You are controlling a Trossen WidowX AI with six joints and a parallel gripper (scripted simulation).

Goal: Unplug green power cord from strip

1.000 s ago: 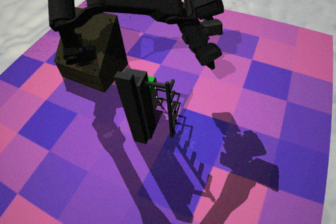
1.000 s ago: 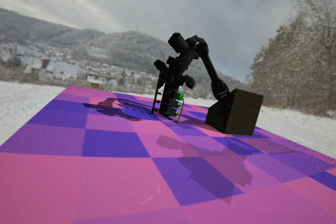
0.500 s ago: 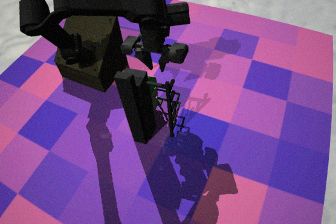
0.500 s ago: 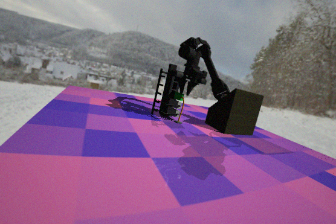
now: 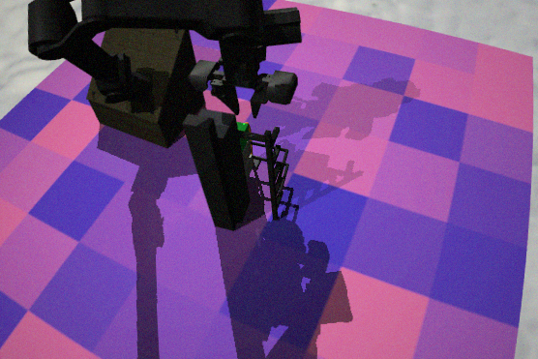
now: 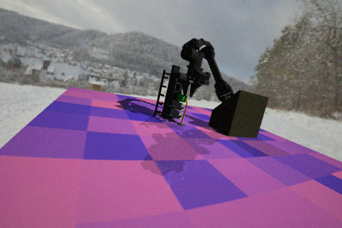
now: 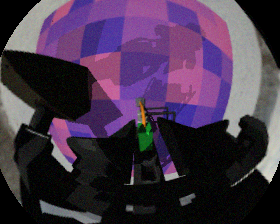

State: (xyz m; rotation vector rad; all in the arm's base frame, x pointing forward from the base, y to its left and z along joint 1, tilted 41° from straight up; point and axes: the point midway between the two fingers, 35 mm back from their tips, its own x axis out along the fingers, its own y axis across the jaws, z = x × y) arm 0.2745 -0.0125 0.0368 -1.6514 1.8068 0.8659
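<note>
My gripper tip is 60 mm to the left of the green plug and 10 mm above it.
</note>
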